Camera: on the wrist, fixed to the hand. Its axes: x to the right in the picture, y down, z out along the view.
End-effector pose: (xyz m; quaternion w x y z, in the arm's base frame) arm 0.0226 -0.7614 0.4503 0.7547 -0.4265 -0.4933 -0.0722
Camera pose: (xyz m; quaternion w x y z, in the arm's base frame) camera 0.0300 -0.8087 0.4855 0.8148 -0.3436 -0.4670 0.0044
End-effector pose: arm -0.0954 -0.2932 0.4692 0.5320 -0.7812 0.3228 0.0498
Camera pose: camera -0.0651 -0.3197 0.5129 0.6154 -0.6992 0.3638 0.0088
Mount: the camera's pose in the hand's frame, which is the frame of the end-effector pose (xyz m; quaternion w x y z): 0.0174 -0.0458 -0.0336 0.9915 0.1241 0.0228 0.0325
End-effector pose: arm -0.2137 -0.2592 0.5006 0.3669 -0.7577 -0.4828 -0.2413
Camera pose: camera -0.2484 -0.2639 0.5486 0.4766 -0.7159 -0.4756 -0.1847
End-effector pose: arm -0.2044 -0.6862 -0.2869 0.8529 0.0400 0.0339 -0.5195
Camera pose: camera -0.2377 -0.7190 -0.3236 0.8567 0.1584 -0.0127 -0.4906
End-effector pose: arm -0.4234 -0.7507 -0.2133 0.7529 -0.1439 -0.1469 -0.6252
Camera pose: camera -0.4640 -0.7879 -0.2356 0.7880 -0.0398 -0.2014 -0.5804
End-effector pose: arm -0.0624 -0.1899 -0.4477 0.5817 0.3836 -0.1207 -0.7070
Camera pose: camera -0.0734 -0.1831 -0.5057 0.5549 0.4647 -0.2066 -0.6584
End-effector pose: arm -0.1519 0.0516 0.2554 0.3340 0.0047 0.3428 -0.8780
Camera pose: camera -0.1998 0.0866 0.2530 0.3513 0.0773 0.2384 -0.9021
